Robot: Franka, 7 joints.
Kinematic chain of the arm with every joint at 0, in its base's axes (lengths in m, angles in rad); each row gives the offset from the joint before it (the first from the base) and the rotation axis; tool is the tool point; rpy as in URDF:
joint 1: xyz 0 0 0.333 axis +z
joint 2: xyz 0 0 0 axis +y
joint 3: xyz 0 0 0.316 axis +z
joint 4: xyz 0.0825 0 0 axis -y
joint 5: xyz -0.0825 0 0.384 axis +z
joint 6: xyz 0 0 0 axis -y
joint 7: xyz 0.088 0 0 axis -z
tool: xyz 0 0 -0.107 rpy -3.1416 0 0
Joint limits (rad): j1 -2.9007..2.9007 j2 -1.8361..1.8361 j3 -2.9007..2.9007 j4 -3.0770..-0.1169 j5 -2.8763..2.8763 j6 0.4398..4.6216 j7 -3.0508..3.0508
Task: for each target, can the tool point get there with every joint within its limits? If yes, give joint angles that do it. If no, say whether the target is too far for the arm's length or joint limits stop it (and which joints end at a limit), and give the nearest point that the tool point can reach.
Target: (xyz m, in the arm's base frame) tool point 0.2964 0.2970 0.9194
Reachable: yes | joints 0.7847 -0.3439 -0.1073 -1.6077 -1.1242 2.9928 0.4426
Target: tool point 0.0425 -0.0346 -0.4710
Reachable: no: joint limits stop it (at a limit: joint 2) | nearest point 0.0815 -0.0663 -0.3300 | short by 0.150 m
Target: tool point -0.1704 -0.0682 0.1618
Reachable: yes | joints -2.1531 0.7644 -0.8300 -2.6850 -2.3578 4.1525 -1.4562
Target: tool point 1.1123 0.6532 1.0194
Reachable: no: too far | nearest point 0.6531 0.3835 0.7360 | short by 0.603 m
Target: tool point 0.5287 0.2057 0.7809
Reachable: yes | joints 2.2970 -0.9831 -1.2051 -1.6449 -0.8258 3.0327 -0.8700
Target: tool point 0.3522 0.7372 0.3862
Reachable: yes | joints 1.6161 1.1235 -0.9059 -1.1089 0.4293 3.0039 -1.8737
